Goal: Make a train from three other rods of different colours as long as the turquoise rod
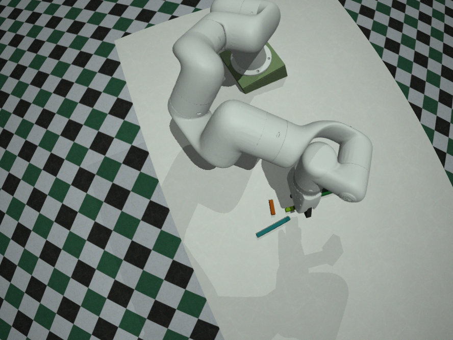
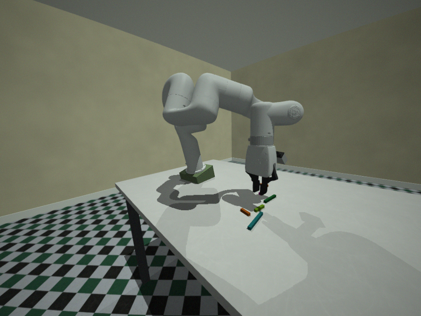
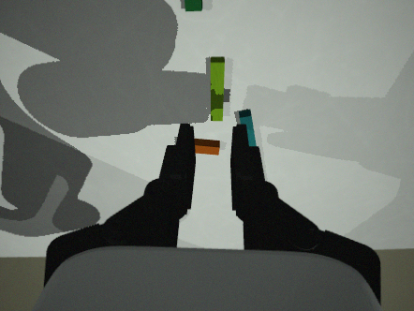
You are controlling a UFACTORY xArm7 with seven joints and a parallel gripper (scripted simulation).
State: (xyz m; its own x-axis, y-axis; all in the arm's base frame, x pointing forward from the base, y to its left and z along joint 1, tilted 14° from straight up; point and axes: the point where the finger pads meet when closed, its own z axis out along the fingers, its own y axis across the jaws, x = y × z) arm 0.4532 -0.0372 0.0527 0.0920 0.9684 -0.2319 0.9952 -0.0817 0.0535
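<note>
Now: hand 80 mm above the lime rod. Also, from my hand: green rod: 10 mm behind, 100 mm to the left, 80 mm below; orange rod: 20 mm behind, 60 mm to the right, 80 mm below; turquoise rod: 30 mm ahead, 70 mm to the right, 80 mm below.
</note>
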